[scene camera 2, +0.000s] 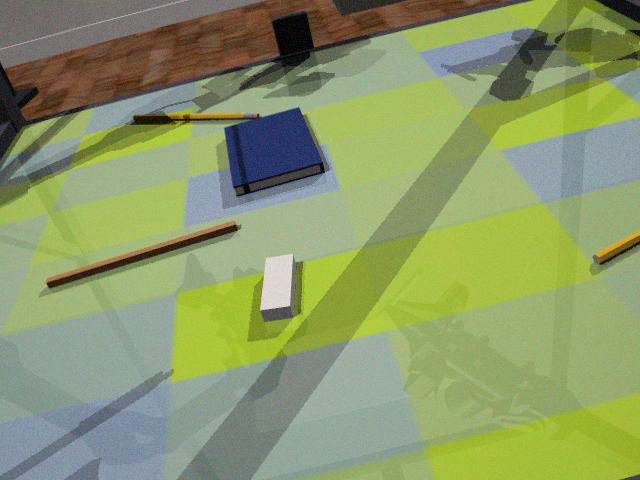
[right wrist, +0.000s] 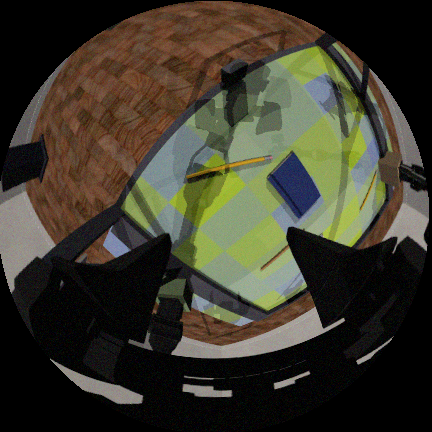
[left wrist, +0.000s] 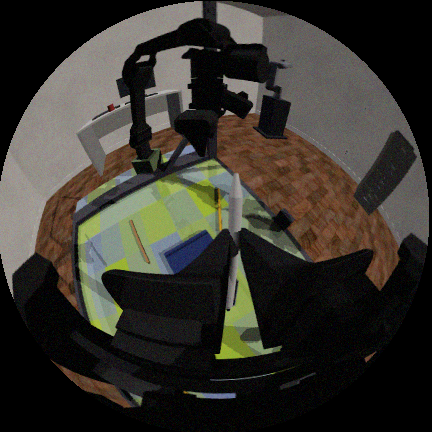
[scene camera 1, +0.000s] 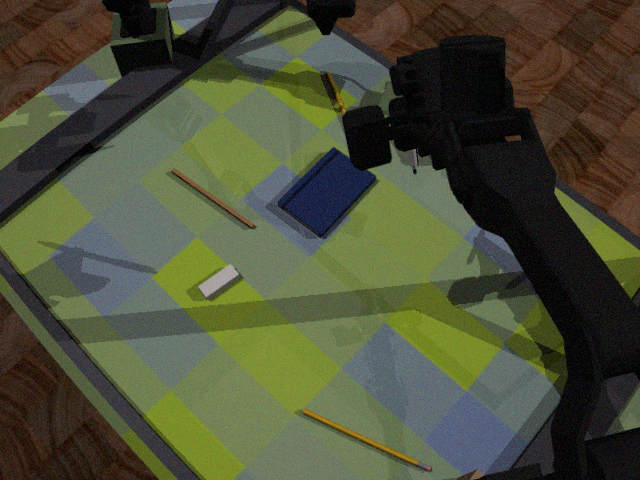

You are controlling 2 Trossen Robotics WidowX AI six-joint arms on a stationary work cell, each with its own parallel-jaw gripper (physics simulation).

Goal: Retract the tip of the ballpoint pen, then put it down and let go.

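Frame: origin at the left arm's base, x back, y right, z up, level; centimetres.
Seen in the pictures: left gripper, fingertip midpoint: [left wrist: 233, 233] [scene camera 1: 405, 102]; right gripper, fingertip midpoint: [right wrist: 230, 236] [left wrist: 206, 145]; right arm's base, link origin: [right wrist: 170, 303] [left wrist: 144, 154] [scene camera 1: 138, 23].
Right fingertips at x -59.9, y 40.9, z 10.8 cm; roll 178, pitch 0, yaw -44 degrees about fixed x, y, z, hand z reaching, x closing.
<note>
A point is followed by its place in that frame.
A pale grey-white ballpoint pen [left wrist: 235, 210] {x -38.0, y 30.0, z 19.8 cm} [scene camera 1: 414, 159] {x -33.4, y 27.1, z 12.5 cm} is held between the fingers of my left gripper [left wrist: 233, 233] {x -37.5, y 29.7, z 17.7 cm}, above the table. In the left wrist view its cone-shaped end points up and away, and its other end, with a dark clip beside it, sticks out below the fingertips. A metal point at the cone end cannot be made out. In scene camera 1 the dark gripper hides most of the pen. My right gripper [right wrist: 230, 236] {x -59.9, y 40.9, z 10.8 cm} is open and empty, raised over the table; part of it shows at the top edge in scene camera 1.
On the checkered table lie a dark blue notebook [scene camera 1: 328, 193] {x -46.4, y 26.9, z -9.2 cm} [scene camera 2: 273, 147] {x -46.8, y 26.2, z -9.2 cm}, a yellow pencil [scene camera 1: 339, 96] {x -58.1, y 43.9, z -9.7 cm} [scene camera 2: 217, 116] {x -52.5, y 39.7, z -9.9 cm} behind it, a brown stick [scene camera 1: 212, 198] {x -60.2, y 14.3, z -9.7 cm} [scene camera 2: 142, 253] {x -60.5, y 14.2, z -9.8 cm}, a white eraser [scene camera 1: 219, 281] {x -48.9, y 4.7, z -9.2 cm} [scene camera 2: 278, 284] {x -49.1, y 4.3, z -9.2 cm} and another yellow pencil [scene camera 1: 361, 439] {x -18.4, y 0.6, z -9.8 cm} near the bottom in scene camera 1.
</note>
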